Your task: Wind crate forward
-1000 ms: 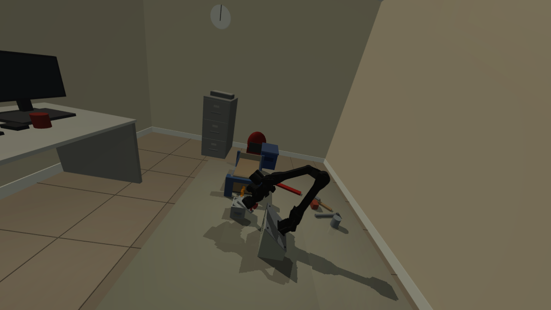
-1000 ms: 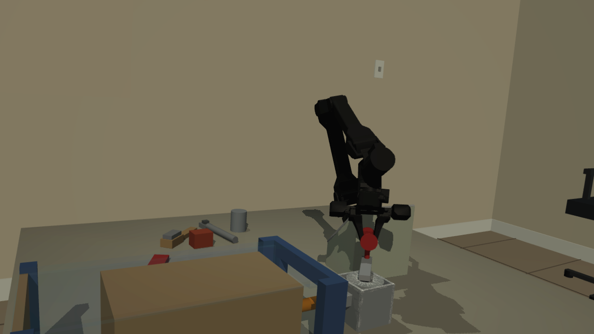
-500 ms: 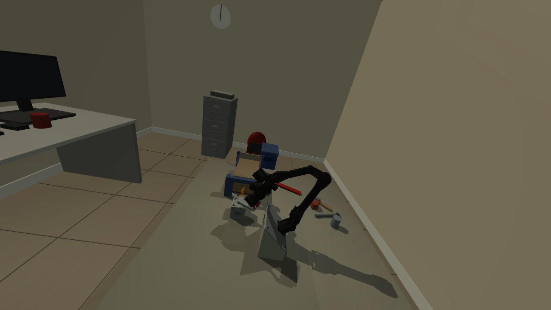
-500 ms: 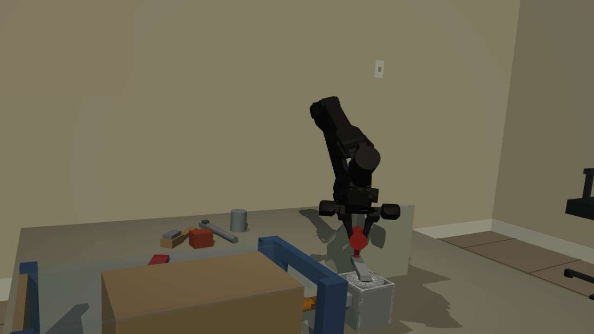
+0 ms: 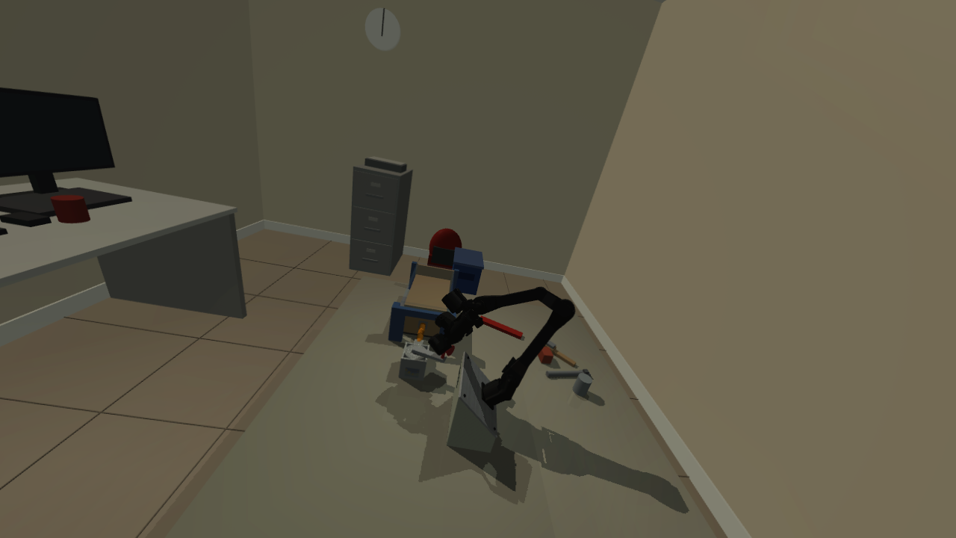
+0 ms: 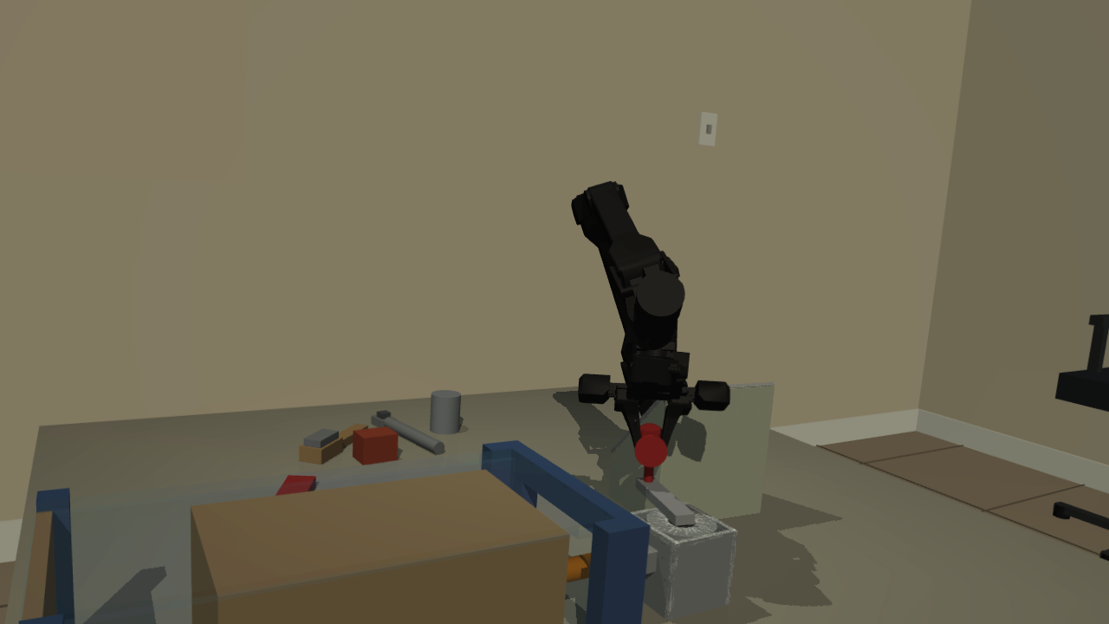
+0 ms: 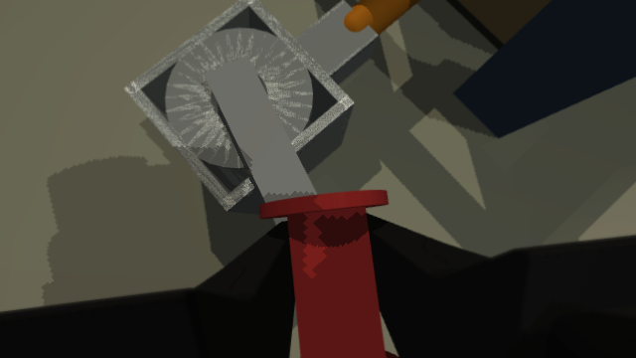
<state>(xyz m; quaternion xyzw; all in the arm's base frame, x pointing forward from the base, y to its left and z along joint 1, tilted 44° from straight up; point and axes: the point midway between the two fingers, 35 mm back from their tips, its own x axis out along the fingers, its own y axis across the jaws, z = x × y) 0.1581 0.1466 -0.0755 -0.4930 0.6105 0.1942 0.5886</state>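
Now: the winch handle 20 mm to the left of my gripper tip and 30 mm below it. Round my gripper tip: clear-panelled cubby 410 mm ahead, 90 mm to the left, 20 mm below; then grey winch 70 mm to the left, 100 mm below; then red knob 10 mm behind, 20 mm to the right.
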